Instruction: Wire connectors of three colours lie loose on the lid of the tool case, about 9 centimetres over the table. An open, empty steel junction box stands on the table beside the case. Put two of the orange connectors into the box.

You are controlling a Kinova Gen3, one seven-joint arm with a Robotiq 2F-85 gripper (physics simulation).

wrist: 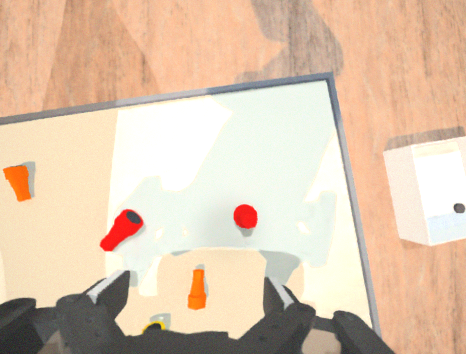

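An orange connector lies on the case lid, low in the wrist view. It shows between the two fingertips of my gripper. My gripper is open, and its fingers hold nothing. How high it is over the lid I cannot tell exactly. A second orange connector lies on the lid near the left edge of the view. The steel junction box stands on the table to the right of the case, partly cut off by the view's right edge. Its open inside shows a dark round spot on the floor.
A red connector lies on the lid left of the middle. Another red connector looks round from above. A yellow connector shows partly at the lower edge, behind the gripper. The lid's dark rim runs between the connectors and the box.
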